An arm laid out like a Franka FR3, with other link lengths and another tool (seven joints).
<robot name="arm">
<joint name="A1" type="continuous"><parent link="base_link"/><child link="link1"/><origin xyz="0.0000 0.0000 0.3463"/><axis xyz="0 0 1"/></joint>
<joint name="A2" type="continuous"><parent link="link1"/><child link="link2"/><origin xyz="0.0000 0.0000 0.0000"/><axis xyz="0 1 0"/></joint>
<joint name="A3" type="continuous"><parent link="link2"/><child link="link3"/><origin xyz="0.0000 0.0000 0.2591"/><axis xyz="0 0 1"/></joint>
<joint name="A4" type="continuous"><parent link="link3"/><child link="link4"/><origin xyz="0.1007 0.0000 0.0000"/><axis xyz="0 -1 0"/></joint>
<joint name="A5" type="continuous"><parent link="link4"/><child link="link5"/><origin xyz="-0.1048 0.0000 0.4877"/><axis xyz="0 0 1"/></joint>
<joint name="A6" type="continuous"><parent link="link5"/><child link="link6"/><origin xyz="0.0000 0.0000 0.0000"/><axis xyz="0 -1 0"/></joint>
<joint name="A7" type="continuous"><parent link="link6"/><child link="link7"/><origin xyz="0.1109 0.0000 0.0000"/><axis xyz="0 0 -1"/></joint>
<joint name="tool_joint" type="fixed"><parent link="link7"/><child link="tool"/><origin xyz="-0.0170 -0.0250 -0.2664" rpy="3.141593 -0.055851 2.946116"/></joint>
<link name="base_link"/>
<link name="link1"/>
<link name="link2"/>
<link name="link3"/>
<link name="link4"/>
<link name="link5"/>
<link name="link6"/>
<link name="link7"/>
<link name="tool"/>
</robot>
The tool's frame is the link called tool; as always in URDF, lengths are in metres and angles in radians. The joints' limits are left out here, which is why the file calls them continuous.
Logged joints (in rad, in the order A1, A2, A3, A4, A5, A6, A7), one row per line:
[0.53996, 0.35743, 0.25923, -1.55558, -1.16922, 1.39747, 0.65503]
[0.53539, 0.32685, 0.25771, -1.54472, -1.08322, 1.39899, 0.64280]
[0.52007, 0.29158, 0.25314, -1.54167, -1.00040, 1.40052, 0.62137]
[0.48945, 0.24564, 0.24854, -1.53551, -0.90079, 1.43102, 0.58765]
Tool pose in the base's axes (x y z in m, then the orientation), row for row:
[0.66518, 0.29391, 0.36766, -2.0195, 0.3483, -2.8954]
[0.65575, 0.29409, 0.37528, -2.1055, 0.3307, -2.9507]
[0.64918, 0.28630, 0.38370, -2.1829, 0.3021, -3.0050]
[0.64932, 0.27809, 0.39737, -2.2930, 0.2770, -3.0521]
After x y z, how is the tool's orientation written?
As angles about the fixed x, y, z axes (roll, pitch, yaw), in radians.
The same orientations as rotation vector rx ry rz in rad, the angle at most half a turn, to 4 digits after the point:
[-0.0303, 2.3326, -1.3960]
[-0.0015, 2.4207, -1.3290]
[0.0267, 2.5078, -1.2705]
[0.0473, 2.6067, -1.1580]

